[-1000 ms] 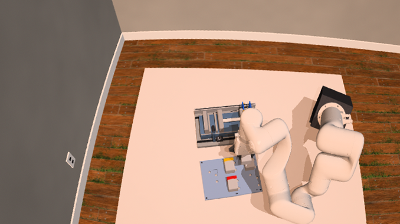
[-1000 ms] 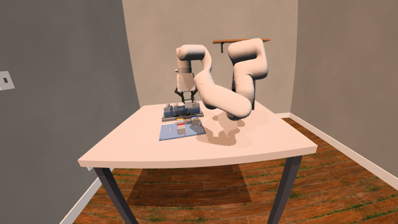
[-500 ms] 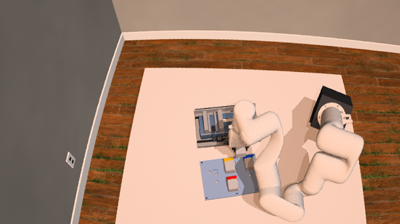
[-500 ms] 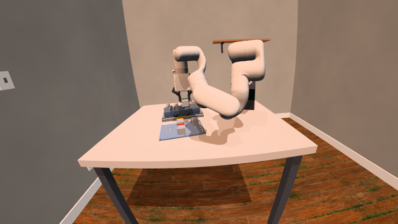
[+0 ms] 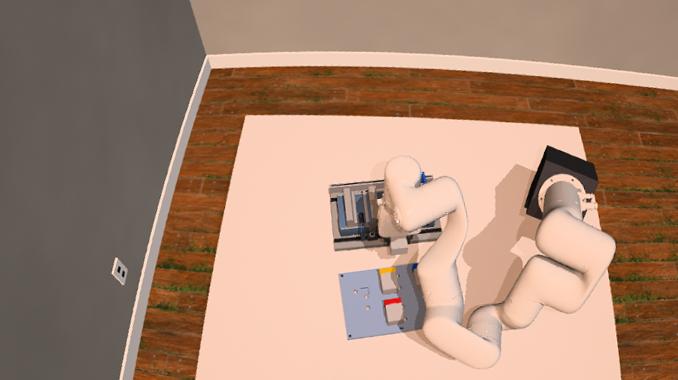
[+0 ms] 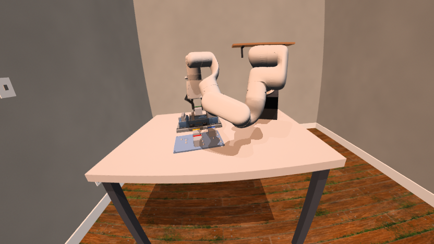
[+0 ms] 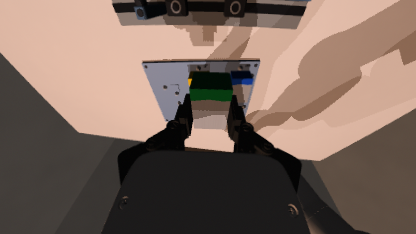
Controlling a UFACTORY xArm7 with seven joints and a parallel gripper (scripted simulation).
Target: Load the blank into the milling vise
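My hand is 40 mm short of the rod, 150 mm to the left of it and 90 mm above it. From my hand the other things lie so: blue-ended blank: 80 mm behind, 30 mm to the left, 140 mm below; yellow-ended blank: 10 mm ahead, 60 mm to the left, 140 mm below; green-ended blank: 20 mm below.
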